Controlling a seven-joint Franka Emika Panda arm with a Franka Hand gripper.
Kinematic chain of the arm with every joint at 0, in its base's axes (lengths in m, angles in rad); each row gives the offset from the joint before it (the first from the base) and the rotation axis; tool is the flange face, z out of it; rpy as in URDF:
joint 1: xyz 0 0 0.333 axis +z
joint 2: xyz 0 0 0 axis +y
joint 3: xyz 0 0 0.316 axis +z
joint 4: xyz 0.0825 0 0 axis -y
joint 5: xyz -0.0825 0 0.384 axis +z
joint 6: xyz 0 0 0 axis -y
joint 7: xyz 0.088 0 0 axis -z
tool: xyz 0 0 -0.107 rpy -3.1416 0 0
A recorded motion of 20 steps. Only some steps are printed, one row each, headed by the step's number.
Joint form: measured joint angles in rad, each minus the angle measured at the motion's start. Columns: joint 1, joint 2, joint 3, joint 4, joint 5, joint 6, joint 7.
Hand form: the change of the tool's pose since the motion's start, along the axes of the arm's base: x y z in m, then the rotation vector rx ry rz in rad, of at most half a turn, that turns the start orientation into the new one. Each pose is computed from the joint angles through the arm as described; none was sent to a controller.
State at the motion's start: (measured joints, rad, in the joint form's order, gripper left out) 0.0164 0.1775 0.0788 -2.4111 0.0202 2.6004 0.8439
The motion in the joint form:
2: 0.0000 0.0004 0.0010 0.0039 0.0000 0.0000 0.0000
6: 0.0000 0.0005 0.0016 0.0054 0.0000 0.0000 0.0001
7: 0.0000 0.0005 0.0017 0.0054 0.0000 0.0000 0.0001
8: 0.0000 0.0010 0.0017 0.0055 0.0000 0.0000 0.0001
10: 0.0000 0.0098 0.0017 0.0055 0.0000 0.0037 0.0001
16: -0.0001 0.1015 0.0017 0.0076 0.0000 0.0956 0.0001
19: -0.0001 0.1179 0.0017 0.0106 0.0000 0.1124 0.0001
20: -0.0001 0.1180 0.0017 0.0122 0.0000 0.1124 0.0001
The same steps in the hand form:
2: 0.0014 0.0006 0.0012 0.0005 -0.0035 0.0009
6: 0.0020 0.0010 0.0017 0.0008 -0.0049 0.0014
7: 0.0020 0.0010 0.0017 0.0008 -0.0049 0.0015
8: 0.0020 0.0010 0.0015 0.0008 -0.0045 0.0015
10: 0.0015 0.0010 -0.0025 0.0010 0.0006 0.0014
16: 0.0017 0.0014 -0.0393 0.0067 -0.0014 -0.0013
19: 0.0025 0.0015 -0.0450 0.0080 -0.0047 -0.0019
20: 0.0031 0.0016 -0.0445 0.0081 -0.0062 -0.0020

